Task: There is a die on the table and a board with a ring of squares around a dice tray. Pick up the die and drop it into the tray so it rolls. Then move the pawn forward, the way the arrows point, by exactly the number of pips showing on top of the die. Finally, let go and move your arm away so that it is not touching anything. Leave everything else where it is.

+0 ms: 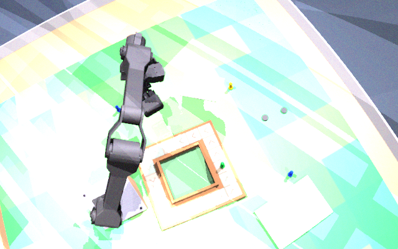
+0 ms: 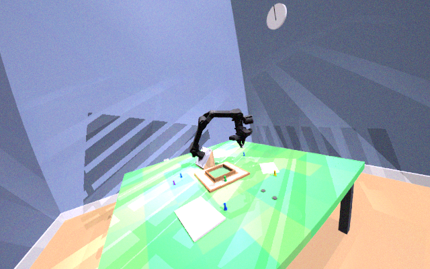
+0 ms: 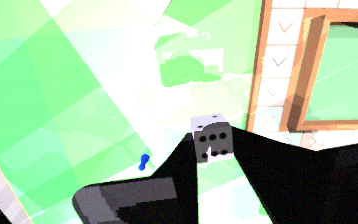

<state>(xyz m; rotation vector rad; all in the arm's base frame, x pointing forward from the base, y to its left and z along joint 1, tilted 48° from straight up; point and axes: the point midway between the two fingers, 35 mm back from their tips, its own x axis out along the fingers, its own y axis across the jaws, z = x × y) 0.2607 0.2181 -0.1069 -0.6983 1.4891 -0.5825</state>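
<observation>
Right now the green pawn is 12 cm ahead of my gripper tip, 27 cm to the right of it and 11 cm below it. The rest, counted from my gripper tip: wooden-framed green tray 1 cm ahead, 24 cm to the right, 13 cm below; white die right at my gripper tip; yellow pawn 29 cm ahead, 2 cm to the right, 12 cm below.
</observation>
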